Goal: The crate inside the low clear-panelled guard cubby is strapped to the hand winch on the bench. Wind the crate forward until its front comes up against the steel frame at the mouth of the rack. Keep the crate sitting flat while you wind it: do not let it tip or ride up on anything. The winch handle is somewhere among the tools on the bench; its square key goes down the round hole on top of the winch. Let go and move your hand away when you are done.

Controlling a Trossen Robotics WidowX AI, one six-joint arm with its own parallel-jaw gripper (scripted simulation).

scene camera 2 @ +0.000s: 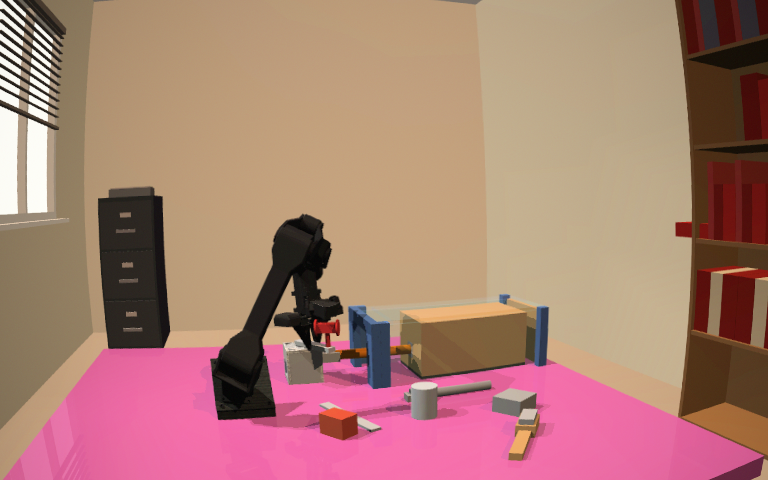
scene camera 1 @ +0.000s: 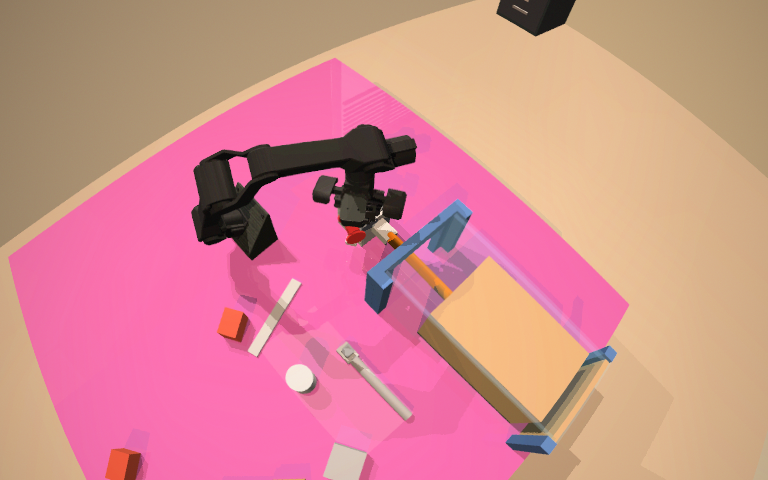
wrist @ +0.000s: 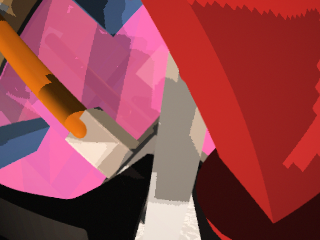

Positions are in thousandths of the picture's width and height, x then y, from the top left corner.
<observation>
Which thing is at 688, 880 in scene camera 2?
A wooden-handled tool.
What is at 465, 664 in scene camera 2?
A blue steel frame.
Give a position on a grey socket bar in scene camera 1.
455, 741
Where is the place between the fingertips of my gripper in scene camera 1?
467, 459
</observation>
